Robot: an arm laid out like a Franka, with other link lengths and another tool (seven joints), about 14 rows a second.
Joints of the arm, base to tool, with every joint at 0 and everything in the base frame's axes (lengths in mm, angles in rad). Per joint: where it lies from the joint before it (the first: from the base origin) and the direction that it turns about. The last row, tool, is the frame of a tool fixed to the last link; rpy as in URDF.
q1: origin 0 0 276.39 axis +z
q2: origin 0 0 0 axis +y
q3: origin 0 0 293.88 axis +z
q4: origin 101.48 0 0 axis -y
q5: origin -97.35 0 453.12 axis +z
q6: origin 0 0 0 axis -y
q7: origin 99.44 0 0 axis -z
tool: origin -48 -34 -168.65 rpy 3.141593 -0.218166 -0.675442
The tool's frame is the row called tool.
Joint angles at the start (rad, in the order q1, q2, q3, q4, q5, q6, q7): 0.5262 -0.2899 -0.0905 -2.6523 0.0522 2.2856 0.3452
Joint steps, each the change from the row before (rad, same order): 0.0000 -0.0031 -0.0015 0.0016 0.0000 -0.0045 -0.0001; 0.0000 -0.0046 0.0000 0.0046 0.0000 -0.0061 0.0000; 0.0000 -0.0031 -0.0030 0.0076 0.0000 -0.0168 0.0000; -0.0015 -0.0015 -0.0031 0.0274 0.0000 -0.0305 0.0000; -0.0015 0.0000 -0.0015 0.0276 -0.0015 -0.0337 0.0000
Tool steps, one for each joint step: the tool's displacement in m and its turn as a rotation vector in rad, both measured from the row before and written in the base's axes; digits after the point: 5 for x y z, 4 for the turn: 0.00045 -0.00037 0.00184 0.0009 0.0002 -0.0011; 0.00126 0.00064 0.00372 0.0019 -0.0025 0.0003; 0.00100 -0.00071 0.00400 -0.0010 0.0063 -0.0020; 0.00639 0.00083 0.01139 0.0013 0.0024 -0.0032; 0.00540 0.00081 0.01094 -0.0021 0.0057 -0.0005
